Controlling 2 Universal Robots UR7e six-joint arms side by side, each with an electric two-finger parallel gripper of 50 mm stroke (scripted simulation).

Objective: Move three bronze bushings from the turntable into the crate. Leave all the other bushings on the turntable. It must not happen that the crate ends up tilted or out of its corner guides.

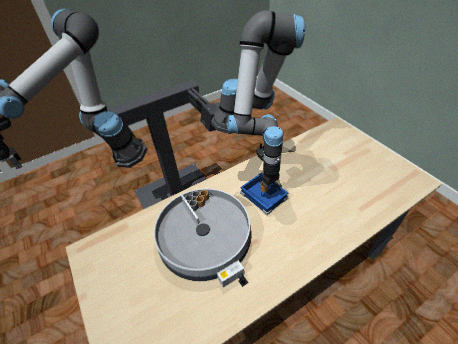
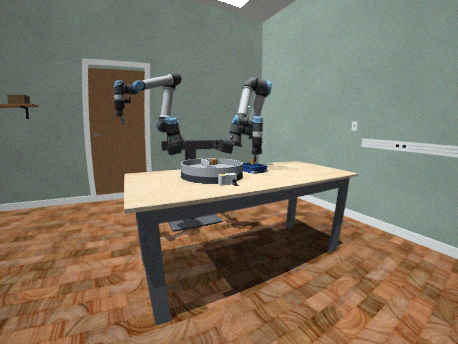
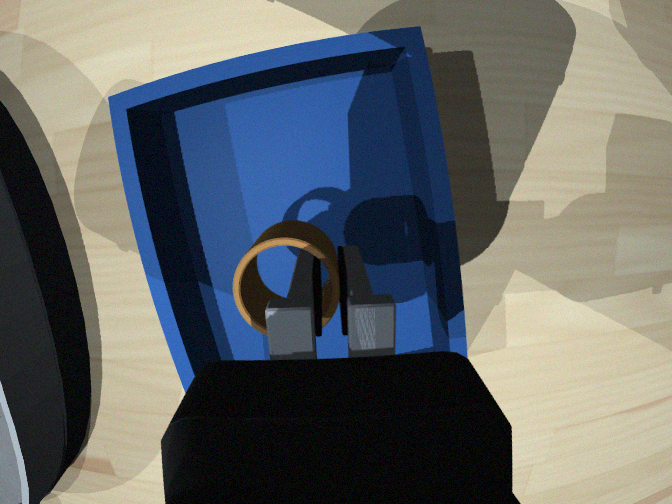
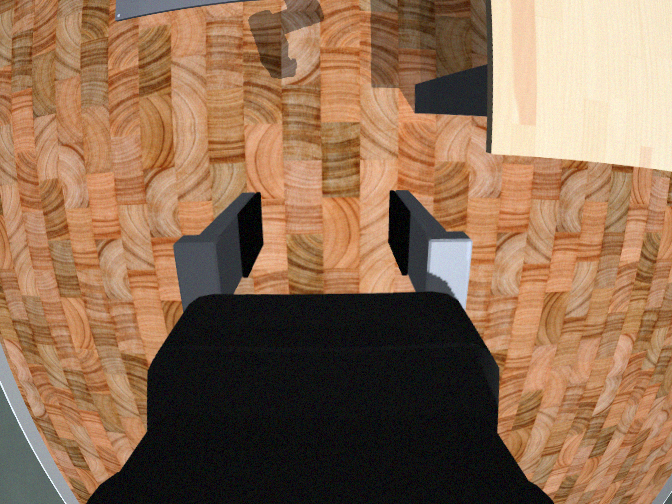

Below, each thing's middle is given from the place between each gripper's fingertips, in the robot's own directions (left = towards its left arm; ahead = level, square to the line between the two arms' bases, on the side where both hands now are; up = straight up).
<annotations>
The blue crate [image 1: 264, 200] lies 2 cm to the right of my left hand and 7 cm below it. Round my left hand: turntable [image 1: 222, 230]: 9 cm ahead, 37 cm to the right, 4 cm below.
Now: right hand 63 cm to the right of the turntable, 44 cm short of it and 33 cm above it. Also, from my right hand: blue crate (99 cm to the left, 35 cm below, 35 cm ahead).
</annotations>
